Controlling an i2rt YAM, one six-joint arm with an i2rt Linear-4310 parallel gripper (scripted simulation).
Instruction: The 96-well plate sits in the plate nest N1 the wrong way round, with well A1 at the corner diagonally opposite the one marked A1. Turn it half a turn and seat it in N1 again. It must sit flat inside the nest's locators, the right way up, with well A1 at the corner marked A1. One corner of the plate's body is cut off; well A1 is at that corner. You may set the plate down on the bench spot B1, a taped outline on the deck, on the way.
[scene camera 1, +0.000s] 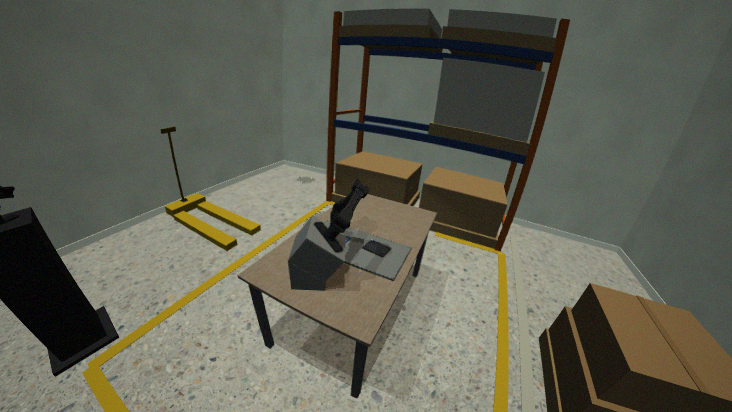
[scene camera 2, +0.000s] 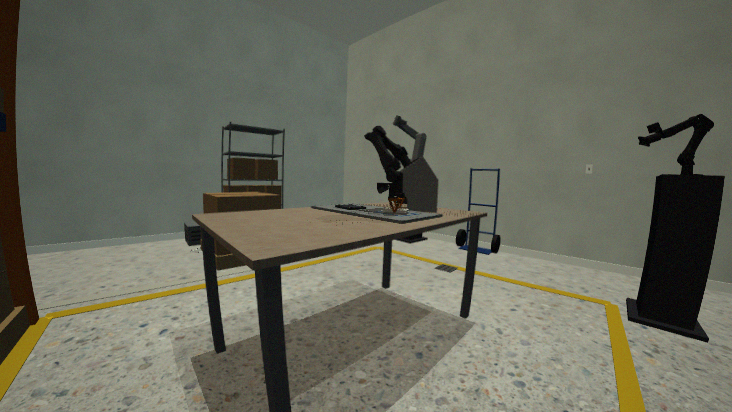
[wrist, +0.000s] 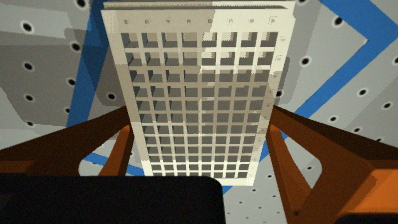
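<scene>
My gripper (wrist: 199, 111), visible. Cream 96-well plate (wrist: 189, 63), visible. Blue tape strip (wrist: 368, 52), likewise.
</scene>
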